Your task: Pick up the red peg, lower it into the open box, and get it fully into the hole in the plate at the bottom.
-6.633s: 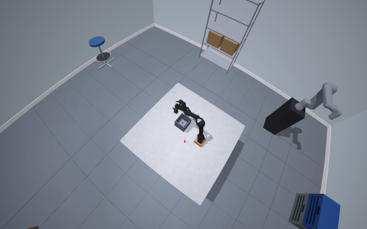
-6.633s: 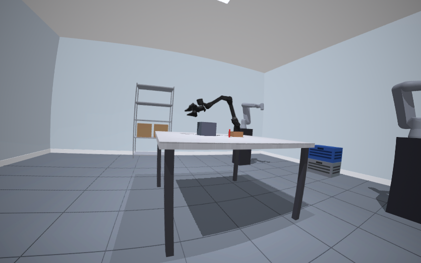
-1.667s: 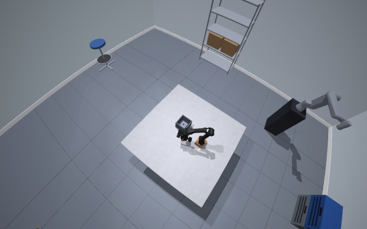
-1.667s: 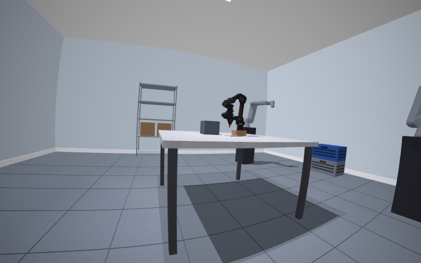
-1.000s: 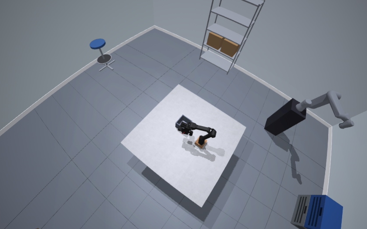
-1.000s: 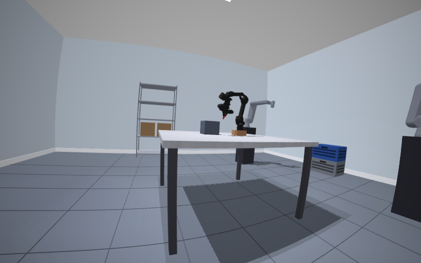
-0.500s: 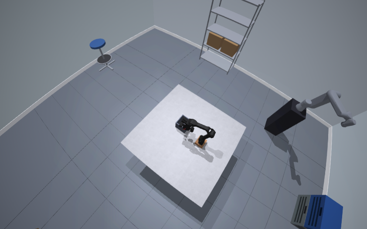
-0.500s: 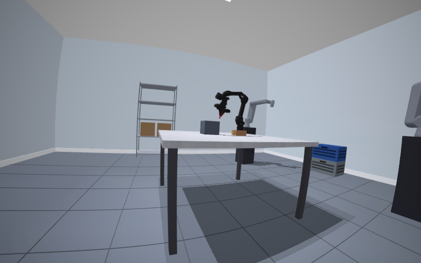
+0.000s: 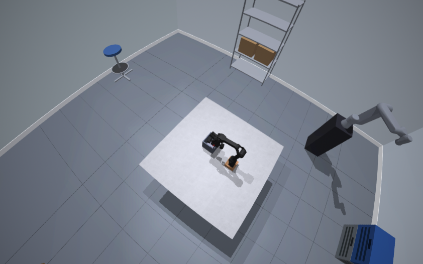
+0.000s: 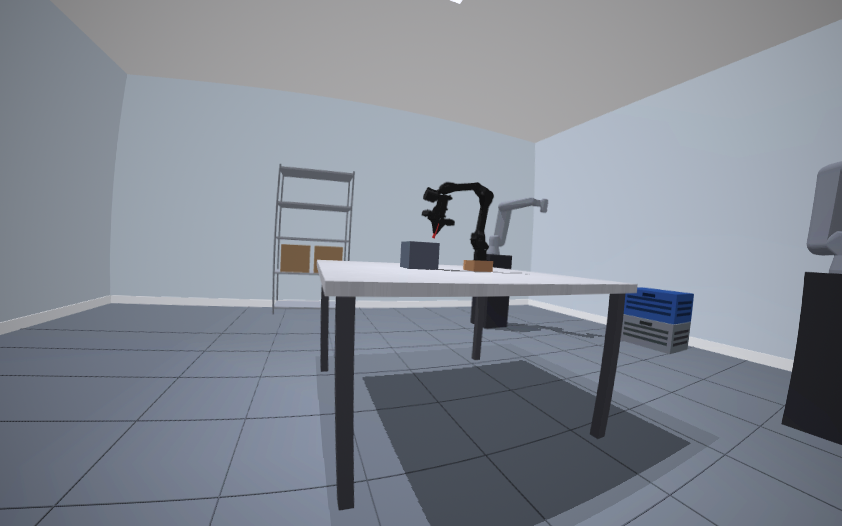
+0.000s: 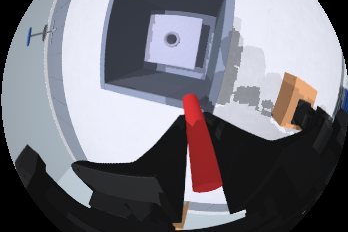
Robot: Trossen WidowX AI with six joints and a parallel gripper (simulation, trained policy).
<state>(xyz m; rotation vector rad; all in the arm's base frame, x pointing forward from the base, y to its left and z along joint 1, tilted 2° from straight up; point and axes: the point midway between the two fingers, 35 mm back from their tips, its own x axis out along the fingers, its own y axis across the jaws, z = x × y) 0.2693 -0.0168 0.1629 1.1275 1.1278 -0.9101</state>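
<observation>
The grey plate lies 50 mm ahead of my gripper tip, 60 mm to the right of it and 140 mm below it. Also, from my gripper tip: red peg (20 mm above).
</observation>
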